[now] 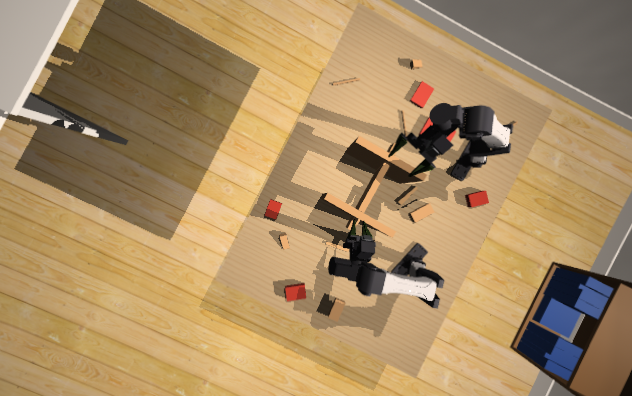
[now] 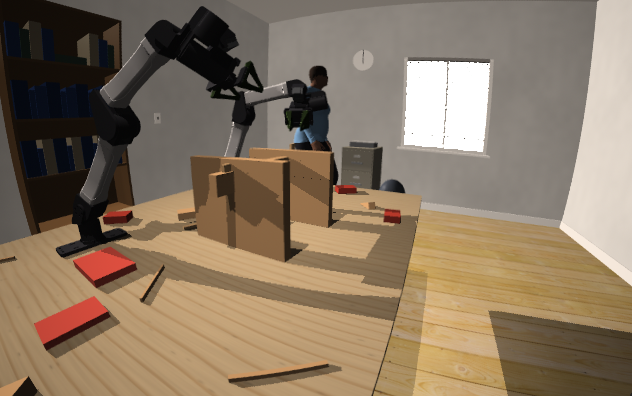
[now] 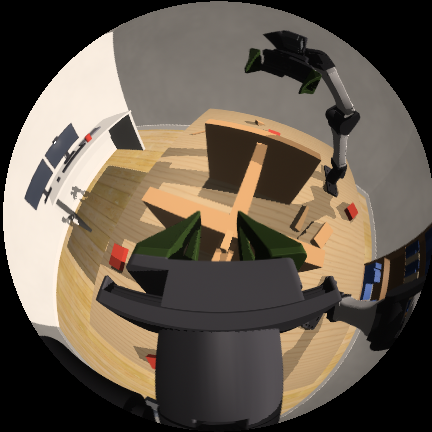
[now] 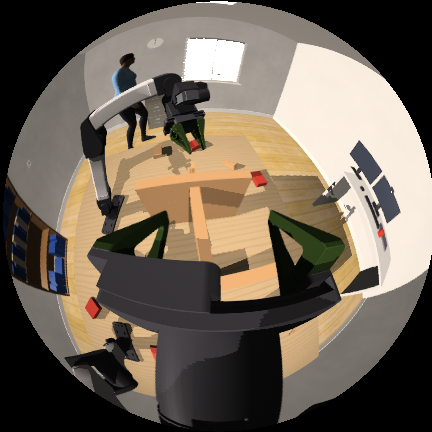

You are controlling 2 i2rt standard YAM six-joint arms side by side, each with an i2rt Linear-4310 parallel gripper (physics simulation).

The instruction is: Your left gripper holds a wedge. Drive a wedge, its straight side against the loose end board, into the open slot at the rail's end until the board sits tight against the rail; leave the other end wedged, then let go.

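Pixels of known places: left gripper, fingertip midpoint: (image 1: 358, 220) (image 2: 295, 129) (image 3: 218, 216) (image 4: 197, 150); right gripper, fingertip midpoint: (image 1: 398, 166) (image 2: 250, 94) (image 3: 271, 78) (image 4: 217, 215); left arm's base, link origin: (image 1: 409, 261) (image 4: 112, 214); right arm's base, link origin: (image 1: 465, 160) (image 2: 93, 242) (image 3: 329, 179) (image 4: 125, 342).
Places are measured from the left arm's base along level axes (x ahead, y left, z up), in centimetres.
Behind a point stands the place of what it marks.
Observation:
The loose end board (image 1: 340, 204) @[x 48.0, y 4.3, z 23.7 cm] (image 2: 315, 200) @[x 50.3, y 3.3, z 8.4 cm] (image 3: 175, 202) @[x 48.3, y 4.0, z 23.7 cm] (image 4: 165, 200) @[x 31.3, y -1.2, z 16.4 cm] stands upright at one end of the rail (image 1: 372, 190) @[x 42.0, y -8.9, z 21.6 cm] (image 3: 247, 185) @[x 41.5, y -6.6, z 21.6 cm] (image 4: 200, 225) @[x 42.4, y -10.1, z 21.7 cm]. A wedge (image 2: 292, 145) @[x 39.2, y 4.1, z 25.1 cm] (image 3: 222, 256) (image 4: 192, 164) @[x 38.7, y 4.6, z 25.6 cm] stands in the rail's end outside that board; its depth and the board's tightness cannot be told. The other end board (image 1: 370, 147) @[x 54.6, y -20.2, z 23.7 cm] (image 2: 255, 200) @[x 53.4, y -22.4, z 14.3 cm] (image 3: 250, 165) has its wedge (image 2: 227, 167) @[x 46.5, y -25.4, z 21.7 cm] in place. My left gripper (image 1: 360, 227) @[x 39.9, y 4.6, z 30.3 cm] (image 2: 297, 127) @[x 39.9, y 4.6, z 30.3 cm] (image 3: 218, 216) @[x 39.9, y 4.6, z 30.3 cm] (image 4: 197, 150) @[x 39.9, y 4.6, z 30.3 cm] is open above the first wedge, not holding it. My right gripper (image 1: 401, 165) @[x 44.5, y -16.7, z 39.8 cm] (image 2: 236, 94) (image 3: 271, 78) @[x 44.5, y -16.7, z 39.8 cm] (image 4: 217, 215) @[x 44.5, y -16.7, z 39.8 cm] is open above the other board.
Red blocks (image 1: 273, 209) @[x 66.9, y 26.2, z 2.4 cm] (image 1: 295, 292) @[x 32.3, y 48.1, z 2.7 cm] (image 1: 477, 199) @[x -2.8, y -45.0, z 2.7 cm] lie around the assembly. A wooden block (image 1: 421, 213) @[x 12.8, y -21.1, z 2.5 cm] and a dark strip (image 1: 406, 195) @[x 23.7, y -23.0, z 0.7 cm] lie beside the rail. A thin light piece (image 1: 336, 246) @[x 32.2, y 18.9, z 0.8 cm] lies near the left gripper.

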